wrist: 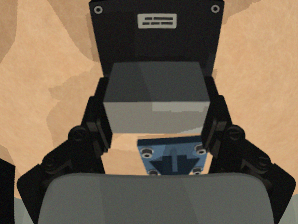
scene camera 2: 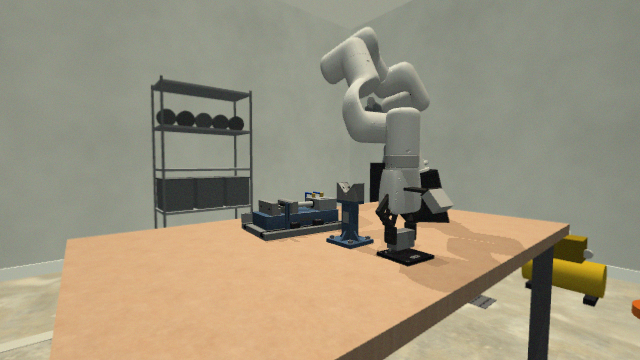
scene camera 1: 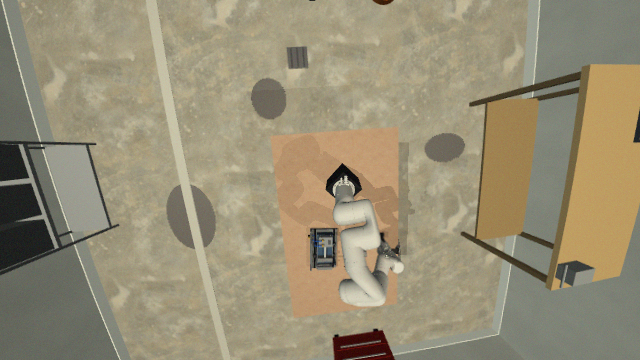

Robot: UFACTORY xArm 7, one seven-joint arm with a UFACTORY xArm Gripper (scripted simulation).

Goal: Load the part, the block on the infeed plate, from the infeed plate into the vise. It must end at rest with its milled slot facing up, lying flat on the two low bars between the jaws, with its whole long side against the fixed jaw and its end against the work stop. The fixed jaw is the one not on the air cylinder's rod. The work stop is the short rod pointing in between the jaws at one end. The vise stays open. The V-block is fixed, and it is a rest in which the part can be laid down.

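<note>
I can see my gripper (scene camera 2: 400,241) (wrist: 156,91), and there's a grey block (wrist: 163,97) too. I'm also seeing a blue vise (scene camera 2: 331,215).
</note>
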